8 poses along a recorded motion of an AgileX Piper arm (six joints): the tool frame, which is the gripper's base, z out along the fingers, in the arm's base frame.
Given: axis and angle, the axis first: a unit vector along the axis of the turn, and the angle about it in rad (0 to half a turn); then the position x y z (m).
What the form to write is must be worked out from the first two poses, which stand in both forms.
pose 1, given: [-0.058, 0.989, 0.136, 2.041, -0.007, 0.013, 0.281]
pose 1, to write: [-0.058, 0.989, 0.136, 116.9, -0.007, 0.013, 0.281]
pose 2, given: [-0.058, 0.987, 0.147, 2.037, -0.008, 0.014, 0.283]
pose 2, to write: [-0.058, 0.987, 0.147, 116.7, -0.008, 0.014, 0.283]
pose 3, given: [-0.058, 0.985, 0.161, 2.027, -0.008, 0.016, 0.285]
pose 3, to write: [-0.058, 0.985, 0.161, 116.1, -0.008, 0.016, 0.285]
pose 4, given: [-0.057, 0.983, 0.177, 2.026, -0.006, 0.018, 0.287]
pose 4, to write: [-0.057, 0.983, 0.177, 116.1, -0.006, 0.018, 0.287]
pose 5, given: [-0.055, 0.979, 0.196, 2.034, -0.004, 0.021, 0.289]
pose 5, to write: [-0.055, 0.979, 0.196, 116.5, -0.004, 0.021, 0.289]
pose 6, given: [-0.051, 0.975, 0.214, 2.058, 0.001, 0.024, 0.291]
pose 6, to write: [-0.051, 0.975, 0.214, 117.9, 0.001, 0.024, 0.291]
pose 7, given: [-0.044, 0.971, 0.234, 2.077, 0.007, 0.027, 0.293]
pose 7, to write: [-0.044, 0.971, 0.234, 119.0, 0.007, 0.027, 0.293]
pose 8, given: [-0.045, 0.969, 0.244, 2.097, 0.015, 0.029, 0.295]
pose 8, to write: [-0.045, 0.969, 0.244, 120.1, 0.015, 0.029, 0.295]
